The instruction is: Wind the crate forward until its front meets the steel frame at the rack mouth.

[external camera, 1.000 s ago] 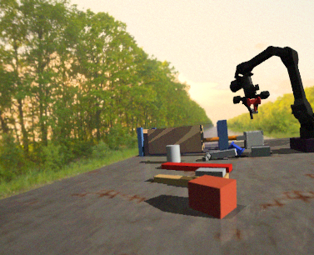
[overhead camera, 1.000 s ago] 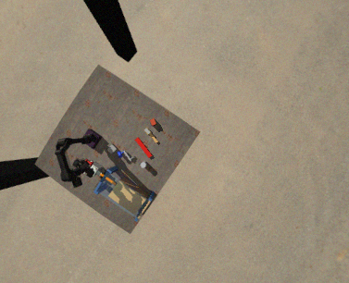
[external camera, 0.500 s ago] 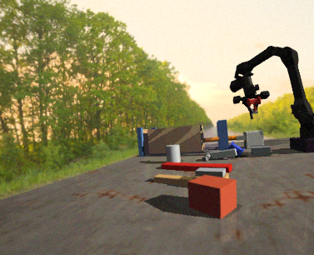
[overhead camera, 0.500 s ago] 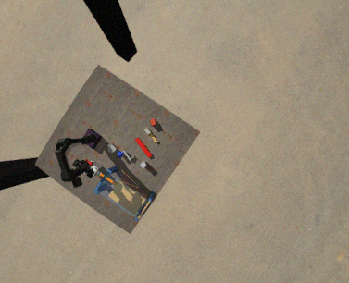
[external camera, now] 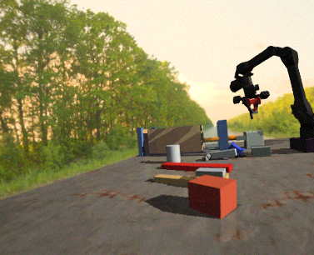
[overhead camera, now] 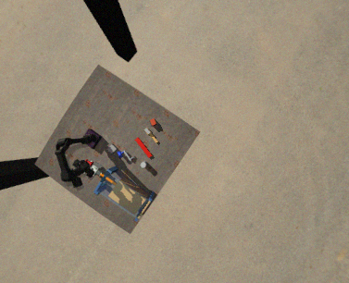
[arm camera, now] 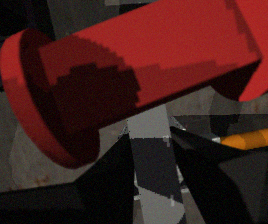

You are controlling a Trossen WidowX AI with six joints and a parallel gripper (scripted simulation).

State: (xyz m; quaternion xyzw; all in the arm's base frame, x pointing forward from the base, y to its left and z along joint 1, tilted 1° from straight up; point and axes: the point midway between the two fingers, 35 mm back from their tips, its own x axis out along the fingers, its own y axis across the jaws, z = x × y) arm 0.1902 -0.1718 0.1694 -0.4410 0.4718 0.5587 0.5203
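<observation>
The winch handle with red grip is 10 mm to the right of my gripper tip and 20 mm above it. The rest, counted from my gripper tip: dark block (30 mm ahead, 190 mm to the left, 170 mm below); then red knob (40 mm to the left, 40 mm above); then winch (10 mm behind, 80 mm to the right, 150 mm below).
</observation>
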